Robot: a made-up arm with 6 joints. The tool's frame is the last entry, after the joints.
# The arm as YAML. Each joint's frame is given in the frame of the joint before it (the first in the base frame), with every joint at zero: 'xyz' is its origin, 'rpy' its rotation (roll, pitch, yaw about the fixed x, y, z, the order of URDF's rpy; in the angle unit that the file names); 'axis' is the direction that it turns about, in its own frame. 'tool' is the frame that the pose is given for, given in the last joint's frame.
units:
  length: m
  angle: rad
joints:
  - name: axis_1
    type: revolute
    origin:
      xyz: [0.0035, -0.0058, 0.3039]
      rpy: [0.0, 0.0, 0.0]
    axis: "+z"
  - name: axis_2
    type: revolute
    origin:
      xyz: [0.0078, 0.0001, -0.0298]
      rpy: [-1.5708, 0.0, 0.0]
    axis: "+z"
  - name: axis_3
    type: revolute
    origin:
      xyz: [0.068, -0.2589, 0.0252]
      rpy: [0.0, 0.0, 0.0]
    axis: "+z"
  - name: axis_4
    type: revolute
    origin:
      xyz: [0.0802, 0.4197, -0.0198]
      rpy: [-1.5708, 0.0, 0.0]
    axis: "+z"
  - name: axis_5
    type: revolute
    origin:
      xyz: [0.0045, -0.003, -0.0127]
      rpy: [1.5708, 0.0, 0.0]
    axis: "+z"
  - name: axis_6
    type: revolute
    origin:
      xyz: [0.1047, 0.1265, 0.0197]
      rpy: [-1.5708, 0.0, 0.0]
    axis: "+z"
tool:
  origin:
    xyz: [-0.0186, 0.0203, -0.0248]
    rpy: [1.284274, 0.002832, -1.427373]
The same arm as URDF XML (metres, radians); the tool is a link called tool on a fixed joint. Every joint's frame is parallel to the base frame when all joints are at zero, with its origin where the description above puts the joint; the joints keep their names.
<robot name="arm">
<link name="base_link"/>
<link name="link1"/>
<link name="link2"/>
<link name="link3"/>
<link name="link4"/>
<link name="link5"/>
<link name="link6"/>
<link name="tool"/>
<joint name="axis_1" type="continuous"><parent link="base_link"/><child link="link1"/><origin xyz="0.0035 -0.0058 0.3039"/><axis xyz="0 0 1"/></joint>
<joint name="axis_2" type="continuous"><parent link="link1"/><child link="link2"/><origin xyz="0.0078 0.0001 -0.0298"/><axis xyz="0 1 0"/></joint>
<joint name="axis_3" type="continuous"><parent link="link2"/><child link="link3"/><origin xyz="0.068 0.0252 0.2589"/><axis xyz="0 1 0"/></joint>
<joint name="axis_4" type="continuous"><parent link="link3"/><child link="link4"/><origin xyz="0.0802 -0.0198 -0.4197"/><axis xyz="0 0 -1"/></joint>
<joint name="axis_5" type="continuous"><parent link="link4"/><child link="link5"/><origin xyz="0.0045 0.003 0.0127"/><axis xyz="0 1 0"/></joint>
<joint name="axis_6" type="continuous"><parent link="link5"/><child link="link6"/><origin xyz="0.1047 0.0197 -0.1265"/><axis xyz="0 0 -1"/></joint>
<joint name="tool_fixed" type="fixed"><parent link="link6"/><child link="tool"/><origin xyz="-0.0186 -0.0203 0.0248" rpy="-1.8573 -0.0028 1.4274"/></joint>
</robot>

